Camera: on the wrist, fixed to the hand. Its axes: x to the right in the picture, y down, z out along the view.
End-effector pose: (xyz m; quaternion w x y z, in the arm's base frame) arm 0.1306 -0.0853 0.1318 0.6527 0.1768 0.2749 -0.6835
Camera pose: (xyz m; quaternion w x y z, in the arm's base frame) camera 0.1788 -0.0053 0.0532 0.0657 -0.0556 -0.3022 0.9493
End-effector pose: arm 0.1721 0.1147 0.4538 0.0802 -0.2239 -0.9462 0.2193
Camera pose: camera 0.2395 0.1926 0.5192 0.3140 0.4979 -0.7894 0.1746
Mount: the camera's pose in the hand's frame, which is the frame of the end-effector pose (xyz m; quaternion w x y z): -0.0205 0.0593 -0.1047 0.6989 0.1023 0.0855 -0.7027
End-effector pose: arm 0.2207 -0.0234 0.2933 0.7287 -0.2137 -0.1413 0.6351
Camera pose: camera 0.2162 -0.0514 0.1746 0.9895 -0.0298 -0.1216 -0.0720
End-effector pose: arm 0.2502 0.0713 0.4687 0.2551 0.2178 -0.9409 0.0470
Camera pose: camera 0.2885 0.1535 0.5504 0.2695 0.8355 -0.4779 -0.0315
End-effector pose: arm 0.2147 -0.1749 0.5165 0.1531 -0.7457 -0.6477 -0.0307
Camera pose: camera 0.2853 -0.2293 0.5999 0.2171 -0.0477 -0.9667 -0.1265
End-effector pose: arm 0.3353 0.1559 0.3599 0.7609 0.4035 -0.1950 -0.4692
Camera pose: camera 0.4291 0.2328 0.3462 0.1775 0.5370 0.1643 -0.8082
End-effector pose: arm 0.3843 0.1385 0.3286 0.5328 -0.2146 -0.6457 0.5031
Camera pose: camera 0.4706 0.1897 0.2591 0.8031 0.3152 -0.5051 0.0249
